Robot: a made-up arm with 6 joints.
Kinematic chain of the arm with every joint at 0, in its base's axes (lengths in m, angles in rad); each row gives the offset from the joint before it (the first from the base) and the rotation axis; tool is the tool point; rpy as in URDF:
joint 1: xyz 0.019 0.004 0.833 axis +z
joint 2: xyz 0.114 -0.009 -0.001 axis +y
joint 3: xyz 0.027 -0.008 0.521 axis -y
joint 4: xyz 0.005 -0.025 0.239 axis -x
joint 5: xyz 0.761 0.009 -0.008 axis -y
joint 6: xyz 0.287 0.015 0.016 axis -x
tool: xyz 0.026 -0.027 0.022 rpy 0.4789 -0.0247 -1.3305
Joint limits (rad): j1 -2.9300..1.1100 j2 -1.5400..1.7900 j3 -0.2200..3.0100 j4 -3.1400..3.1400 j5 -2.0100..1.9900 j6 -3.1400..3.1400
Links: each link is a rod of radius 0.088 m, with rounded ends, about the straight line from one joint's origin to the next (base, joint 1, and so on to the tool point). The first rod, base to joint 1, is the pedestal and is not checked.
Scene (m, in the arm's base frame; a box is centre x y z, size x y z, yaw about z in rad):
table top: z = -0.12
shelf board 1: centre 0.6 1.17 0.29 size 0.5 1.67 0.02 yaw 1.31
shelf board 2: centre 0.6 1.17 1 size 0.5 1.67 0.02 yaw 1.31
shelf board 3: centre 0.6 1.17 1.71 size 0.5 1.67 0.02 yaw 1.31
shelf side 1: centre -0.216 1.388 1 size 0.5 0.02 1.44 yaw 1.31
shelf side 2: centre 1.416 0.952 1 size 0.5 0.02 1.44 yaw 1.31
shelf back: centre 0.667 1.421 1 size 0.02 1.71 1.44 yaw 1.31
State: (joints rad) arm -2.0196 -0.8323 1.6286 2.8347 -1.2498 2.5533
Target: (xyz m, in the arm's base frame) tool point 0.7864 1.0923 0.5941
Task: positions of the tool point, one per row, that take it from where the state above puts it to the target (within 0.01 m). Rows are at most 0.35 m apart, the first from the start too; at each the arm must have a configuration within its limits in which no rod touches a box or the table.
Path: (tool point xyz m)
1: 0.3674 1.0865 1.3645
2: 0.3271 0.9339 1.3641
3: 0.2732 0.7668 1.3595
4: 0.4490 0.7834 1.1098
5: 0.5839 0.7172 0.8486
6: 0.6522 0.5894 0.5941
7: 0.7287 0.7559 0.5689
8: 0.7753 0.9281 0.5688
9: 0.7864 1.0923 0.5941

